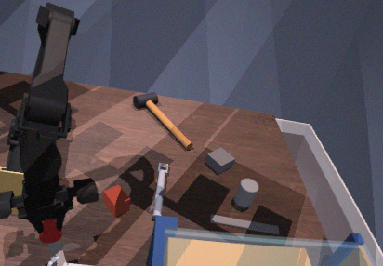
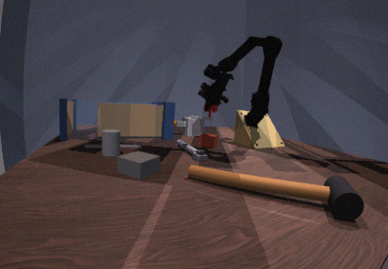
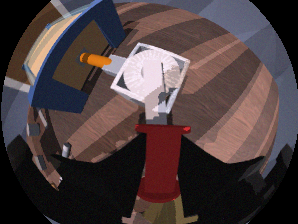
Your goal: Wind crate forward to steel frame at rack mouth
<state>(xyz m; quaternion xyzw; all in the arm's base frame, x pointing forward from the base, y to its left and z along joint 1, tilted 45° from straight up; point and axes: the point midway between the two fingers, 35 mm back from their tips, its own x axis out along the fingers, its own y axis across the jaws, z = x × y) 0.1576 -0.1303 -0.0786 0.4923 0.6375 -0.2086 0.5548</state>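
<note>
My gripper tip is 10 mm short of the winch handle, 10 mm to the left of it and 30 mm above it. Round my gripper tip: flat grey bar 430 mm ahead, 240 mm to the left, 130 mm below; then grey winch 40 mm ahead, 70 mm to the right, 100 mm below; then red grip 10 mm behind, 20 mm to the left.
</note>
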